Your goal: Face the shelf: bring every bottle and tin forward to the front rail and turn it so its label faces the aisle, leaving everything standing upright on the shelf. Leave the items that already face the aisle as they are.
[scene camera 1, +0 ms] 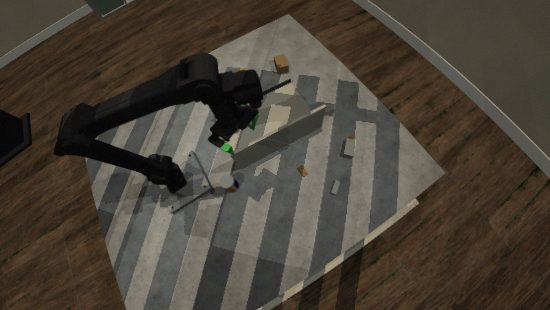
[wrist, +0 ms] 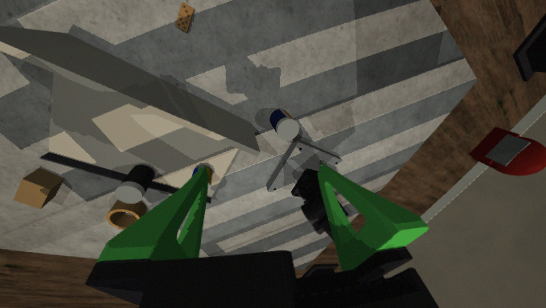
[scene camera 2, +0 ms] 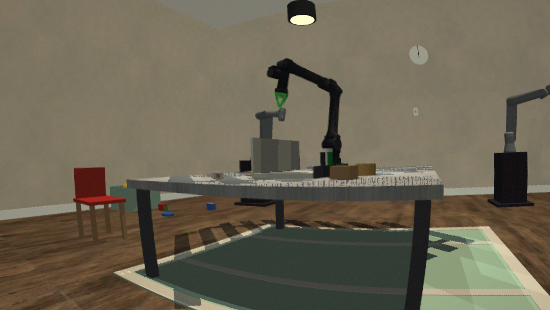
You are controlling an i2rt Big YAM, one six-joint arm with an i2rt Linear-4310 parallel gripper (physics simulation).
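Frame: origin at the arm's base, x down, y back, z left, level; centimetres.
Where they show: gripper, fingertip midpoint: (scene camera 1: 242,141) (wrist: 266,170) (scene camera 2: 279,107); arm's base at its link origin: (scene camera 1: 174,178) (wrist: 307,182).
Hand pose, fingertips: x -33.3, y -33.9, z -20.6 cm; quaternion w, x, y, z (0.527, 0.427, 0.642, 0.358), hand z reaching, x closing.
Note:
Things, the pixels of their top centre, and the offset from my fingertips. "pt": a spot on its surface instead.
- thin black front rail at a spot on its surface: (wrist: 75,164) (scene camera 1: 279,85) pt dx +32.2, dy -33.1, dz +32.3 cm
- black tin with a white top, top centre: (wrist: 128,195) dx +23.9, dy -17.7, dz +30.8 cm
- wooden block at its top centre: (scene camera 2: 343,165) (wrist: 31,194) (scene camera 1: 280,60) dx +31.2, dy -42.8, dz +45.0 cm
- brown ring at its top centre: (scene camera 2: 365,163) (wrist: 123,219) dx +31.2, dy -20.9, dz +49.7 cm
- domino at its top centre: (wrist: 184,17) (scene camera 1: 302,170) dx +35.4, dy -16.2, dz -9.5 cm
- grey box at its top centre: (scene camera 2: 217,172) (scene camera 1: 350,145) dx +33.4, dy -40.2, dz -13.1 cm
- small pale block at its top centre: (scene camera 1: 335,187) dx +35.0, dy -23.0, dz -23.7 cm
The shelf has a grey back panel (scene camera 1: 282,137) (scene camera 2: 270,155) (wrist: 150,92) and a thin black front rail (scene camera 1: 276,86) (wrist: 75,164). A black tin with a white top (wrist: 129,192) stands upright close to the rail; a white, black and green tin (scene camera 2: 326,156) shows in scene camera 2. A blue and orange tin (wrist: 196,174) near the shelf's end is mostly hidden by the left finger. Another blue and orange tin with a white top (scene camera 1: 226,181) (wrist: 287,130) stands upright off the shelf. Which way the labels face is unclear. My gripper (scene camera 1: 241,135) (scene camera 2: 280,106) (wrist: 266,170) is open and empty, high above the shelf end.
A wooden block (scene camera 1: 281,63) (scene camera 2: 344,172) (wrist: 39,187) and a brown ring (wrist: 131,206) lie outside the rail. A metal bracket (scene camera 1: 192,199) (wrist: 283,166) lies beside the arm's base. Behind the panel are a domino (scene camera 1: 303,171) (wrist: 185,17), a grey box (scene camera 1: 349,148) and a small pale block (scene camera 1: 335,187).

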